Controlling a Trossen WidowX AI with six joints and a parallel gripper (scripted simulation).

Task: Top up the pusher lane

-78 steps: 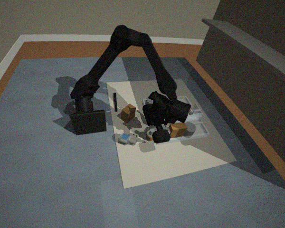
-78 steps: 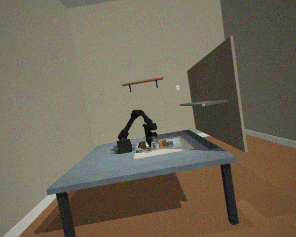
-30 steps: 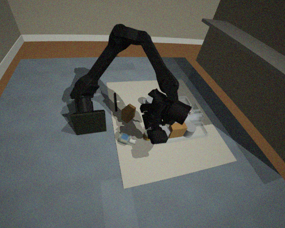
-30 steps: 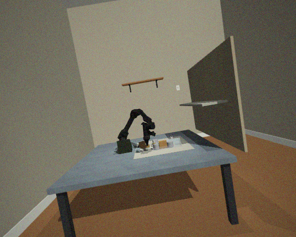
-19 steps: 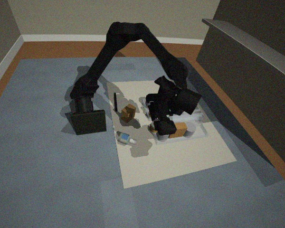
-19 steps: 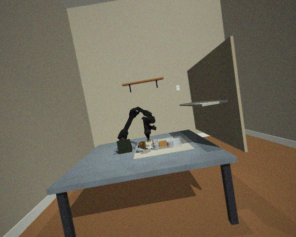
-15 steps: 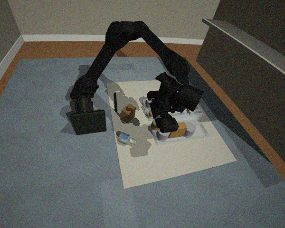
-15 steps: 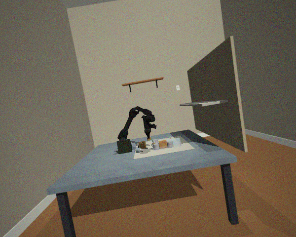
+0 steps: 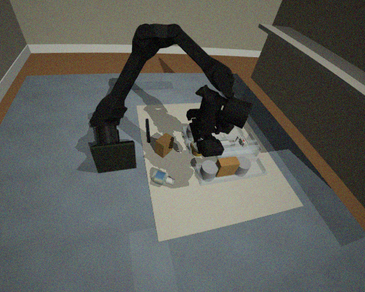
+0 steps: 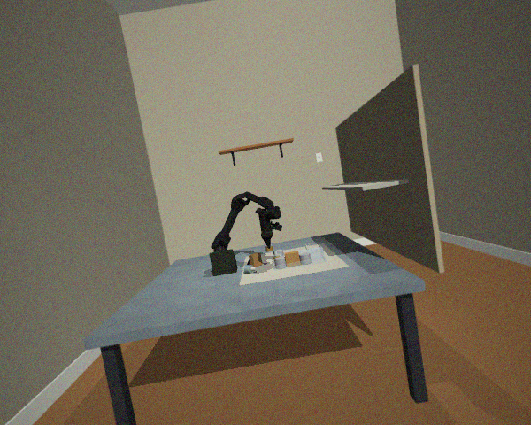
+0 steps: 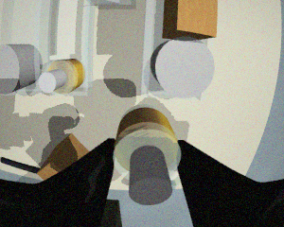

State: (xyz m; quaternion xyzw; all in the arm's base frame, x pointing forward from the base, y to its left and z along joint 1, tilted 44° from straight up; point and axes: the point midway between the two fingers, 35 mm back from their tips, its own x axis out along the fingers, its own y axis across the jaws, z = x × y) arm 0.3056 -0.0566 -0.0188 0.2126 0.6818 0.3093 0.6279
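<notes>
Now: the clear sprung lane 17 cm ahead of my gripper tip, 8 cm to the left of it and 10 cm below it. From my gripper tip the other things lie so: red mark: 21 cm ahead, 7 cm to the left, 4 cm below; then black post: 16 cm behind, 20 cm to the left, 11 cm below.
</notes>
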